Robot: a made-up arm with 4 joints.
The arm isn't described. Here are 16 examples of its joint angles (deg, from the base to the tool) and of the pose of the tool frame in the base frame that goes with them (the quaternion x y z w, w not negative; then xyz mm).
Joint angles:
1: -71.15 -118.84 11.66 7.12
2: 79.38 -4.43 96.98 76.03
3: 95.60 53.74 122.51 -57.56
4: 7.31 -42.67 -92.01 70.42
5: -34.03 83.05 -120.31 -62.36
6: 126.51 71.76 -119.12 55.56
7: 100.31 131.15 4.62 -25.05
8: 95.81 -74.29 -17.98 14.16
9: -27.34 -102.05 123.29 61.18
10: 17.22 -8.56 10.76 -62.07
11: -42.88 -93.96 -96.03 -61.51
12: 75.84 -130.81 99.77 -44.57
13: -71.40 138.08 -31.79 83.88
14: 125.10 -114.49 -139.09 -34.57
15: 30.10 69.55 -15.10 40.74
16: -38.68 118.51 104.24 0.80
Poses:
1: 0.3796 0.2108 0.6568 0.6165 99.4 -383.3 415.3
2: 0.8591 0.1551 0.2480 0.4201 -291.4 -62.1 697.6
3: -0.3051 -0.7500 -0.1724 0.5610 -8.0 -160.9 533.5
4: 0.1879 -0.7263 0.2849 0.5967 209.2 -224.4 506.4
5: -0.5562 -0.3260 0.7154 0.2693 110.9 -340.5 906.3
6: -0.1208 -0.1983 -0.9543 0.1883 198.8 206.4 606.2
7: 0.3789 0.6427 -0.6185 0.2467 103.2 -45.2 1125.6
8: -0.7298 0.2355 0.2185 0.6034 -148.3 24.7 1095.6
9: -0.8131 0.1754 0.5019 0.2372 31.2 -110.3 988.6
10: -0.1245 0.0768 0.2525 0.9565 -206.5 -376.2 859.6
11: -0.7563 -0.0382 -0.6510 0.0519 -4.3 -78.0 338.2
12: -0.5804 0.5771 -0.5733 0.0375 184.7 213.2 715.3
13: 0.5419 0.3714 0.6313 0.4121 7.5 -338.3 370.0
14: 0.1992 0.2175 0.3510 0.8887 -131.1 -220.8 799.1
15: 0.4641 0.8718 -0.1518 0.0401 88.0 -421.6 917.5
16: 0.2553 -0.3117 -0.8576 0.3196 208.7 112.7 604.6
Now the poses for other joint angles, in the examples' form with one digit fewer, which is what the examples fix.
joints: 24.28 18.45 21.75 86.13
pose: -0.724 -0.684 -0.088 0.012 -106 -445 803
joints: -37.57 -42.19 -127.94 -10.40
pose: 0.606 -0.514 0.602 0.082 186 44 482
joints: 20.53 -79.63 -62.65 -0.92
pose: 0.214 0.047 0.510 0.832 -16 -443 680
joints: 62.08 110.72 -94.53 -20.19
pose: 0.585 0.136 -0.690 0.404 -59 106 1059
